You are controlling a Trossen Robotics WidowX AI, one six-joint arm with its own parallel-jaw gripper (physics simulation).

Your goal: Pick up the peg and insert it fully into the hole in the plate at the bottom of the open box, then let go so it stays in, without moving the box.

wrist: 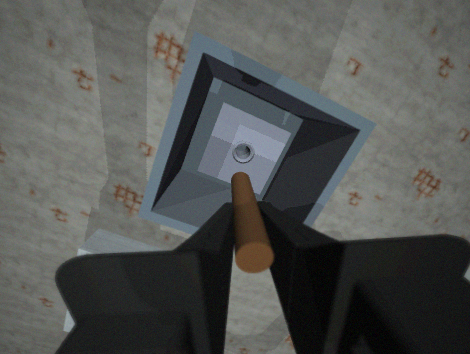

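Observation:
My gripper is shut on an orange-brown round peg, which points away from the camera. The peg's far end shows over the lower edge of a light grey square plate. The plate lies at the bottom of an open blue-grey box, which is turned at an angle in the view. A round hole with a raised rim is in the plate's middle, a little above the peg's far end in the view. The peg is outside the hole. The fingers cover part of the box's near wall.
The box's high walls surround the plate on all sides. A pale grey block shows at the lower left, partly hidden behind the left finger. The surface around the box is mottled grey with orange marks.

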